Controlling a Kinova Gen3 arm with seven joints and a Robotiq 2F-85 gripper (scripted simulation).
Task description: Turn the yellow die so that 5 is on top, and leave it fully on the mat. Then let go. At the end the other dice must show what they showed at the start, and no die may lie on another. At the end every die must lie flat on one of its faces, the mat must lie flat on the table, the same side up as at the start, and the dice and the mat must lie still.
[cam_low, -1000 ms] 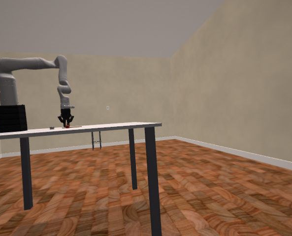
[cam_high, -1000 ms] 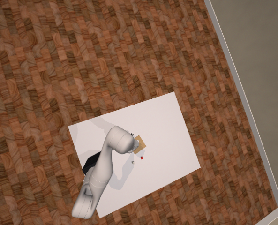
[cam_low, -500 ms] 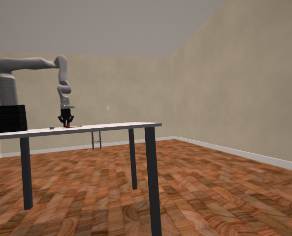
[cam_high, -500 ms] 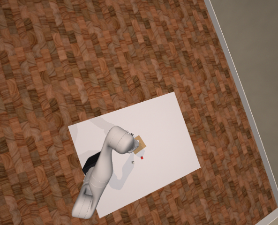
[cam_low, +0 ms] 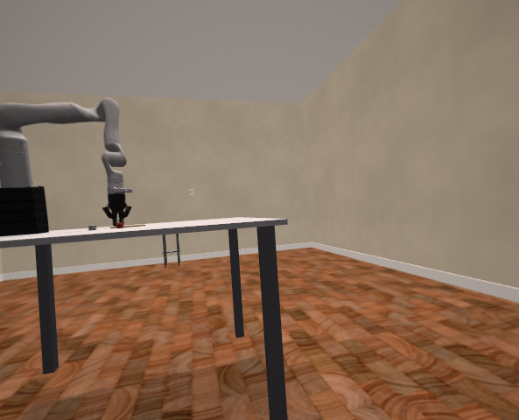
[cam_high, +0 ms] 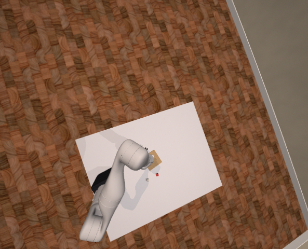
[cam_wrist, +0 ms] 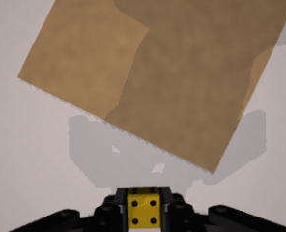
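Right now the tan mat is 100 mm to the right of my hand, 50 mm ahead of it and 20 mm below it. From my hand the other things lie so: white die: 240 mm to the right, 70 mm behind, 10 mm below; yellow die: 10 mm below; red die: 240 mm to the right, 20 mm ahead, 10 mm below.
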